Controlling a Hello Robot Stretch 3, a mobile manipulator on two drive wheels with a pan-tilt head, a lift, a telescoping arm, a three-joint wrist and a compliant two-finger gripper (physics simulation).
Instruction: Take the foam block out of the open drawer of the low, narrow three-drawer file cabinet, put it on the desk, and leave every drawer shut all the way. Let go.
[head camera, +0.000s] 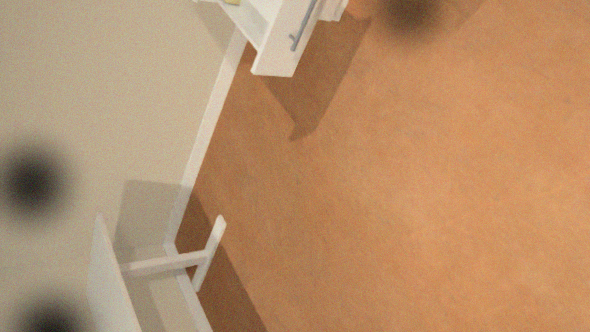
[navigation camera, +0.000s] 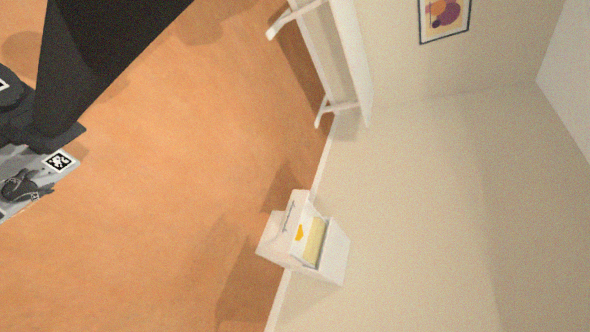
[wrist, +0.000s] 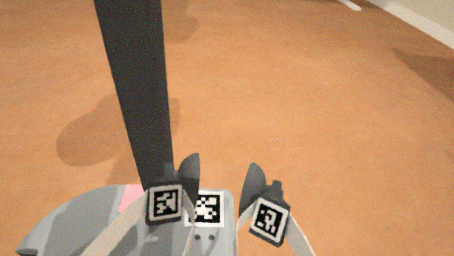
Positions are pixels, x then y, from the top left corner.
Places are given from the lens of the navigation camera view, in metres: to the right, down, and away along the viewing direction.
drawer (navigation camera: 299, 210): 0.03, 0.28, 1.19
